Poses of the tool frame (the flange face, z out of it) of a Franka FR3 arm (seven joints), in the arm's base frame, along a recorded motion.
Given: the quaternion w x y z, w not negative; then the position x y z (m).
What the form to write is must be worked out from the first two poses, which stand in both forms.
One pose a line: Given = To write
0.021 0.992 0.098 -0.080 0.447 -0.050 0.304 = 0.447 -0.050 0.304 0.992 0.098 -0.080 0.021
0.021 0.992 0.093 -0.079 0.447 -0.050 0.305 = 0.447 -0.050 0.305 0.992 0.093 -0.079 0.021
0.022 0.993 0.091 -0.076 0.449 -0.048 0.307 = 0.449 -0.048 0.307 0.993 0.091 -0.076 0.022
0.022 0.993 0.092 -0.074 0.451 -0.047 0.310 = 0.451 -0.047 0.310 0.993 0.092 -0.074 0.022
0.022 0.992 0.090 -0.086 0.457 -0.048 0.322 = 0.457 -0.048 0.322 0.992 0.090 -0.086 0.022
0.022 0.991 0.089 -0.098 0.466 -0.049 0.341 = 0.466 -0.049 0.341 0.991 0.089 -0.098 0.022
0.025 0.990 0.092 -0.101 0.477 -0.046 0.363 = 0.477 -0.046 0.363 0.990 0.092 -0.101 0.025
